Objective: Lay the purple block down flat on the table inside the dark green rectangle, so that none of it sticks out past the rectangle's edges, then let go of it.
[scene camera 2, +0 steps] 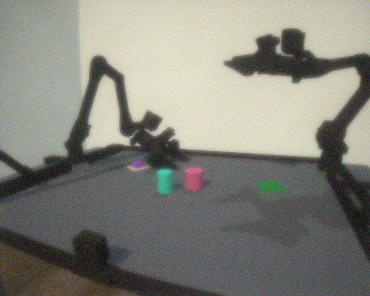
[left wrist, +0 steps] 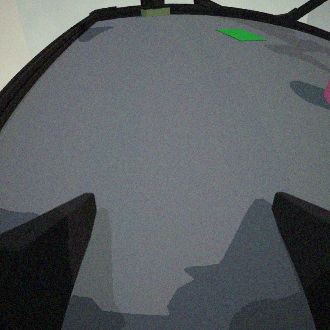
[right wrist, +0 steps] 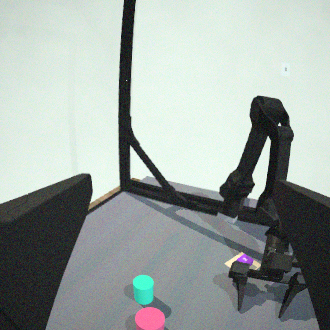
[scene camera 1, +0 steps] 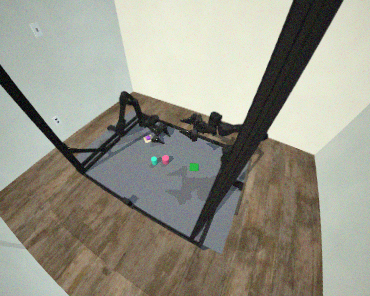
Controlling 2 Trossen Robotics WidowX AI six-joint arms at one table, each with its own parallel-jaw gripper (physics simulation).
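Frame: origin at the left arm's base, x ahead, y left, z up, level; millimetres.
Seen in the pictures: left gripper, fingertip midpoint: [scene camera 2: 183,164] [left wrist: 188,203] [right wrist: 259,314] [scene camera 1: 167,140]; right gripper, fingertip midpoint: [scene camera 2: 227,60] [right wrist: 187,186] [scene camera 1: 179,125]; left arm's base at its link origin: [scene camera 2: 76,162] [right wrist: 229,211] [scene camera 1: 121,134]; right arm's base at its link origin: [scene camera 2: 330,169] [left wrist: 152,6] [scene camera 1: 225,160].
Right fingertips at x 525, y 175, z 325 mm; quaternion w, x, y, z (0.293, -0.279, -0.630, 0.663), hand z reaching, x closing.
Offsets run from my right fingertips to a thing's top centre. "spot": to the spot under its first point.
The small purple block @(dx -337, dy -33, dz -325 mm) [scene camera 1: 148,138] [scene camera 2: 138,163] [right wrist: 245,259] lies on a cream square. The green rectangle @(spot: dx +127, dy +33, dz -343 mm) [scene camera 1: 194,167] [scene camera 2: 271,187] [left wrist: 242,35] lies flat on the table, well to the right of the block in both scene views, with no block on it. My left gripper [scene camera 1: 166,136] [scene camera 2: 178,161] [left wrist: 188,203] [right wrist: 258,314] is open and empty, low over the table beside the block, which does not show in the left wrist view. My right gripper [scene camera 1: 185,126] [right wrist: 187,186] is open and empty, high above the table.
A teal cylinder @(dx -106, dy -149, dz -290 mm) [scene camera 1: 154,160] [scene camera 2: 164,181] [right wrist: 143,289] and a pink cylinder @(dx -57, dy -82, dz -295 mm) [scene camera 1: 165,159] [scene camera 2: 194,179] [right wrist: 150,319] stand close together between the block and the green rectangle. A black box [scene camera 2: 90,247] is at the table's front edge. Black frame posts [scene camera 1: 270,85] [right wrist: 125,100] rise at the table's corners.
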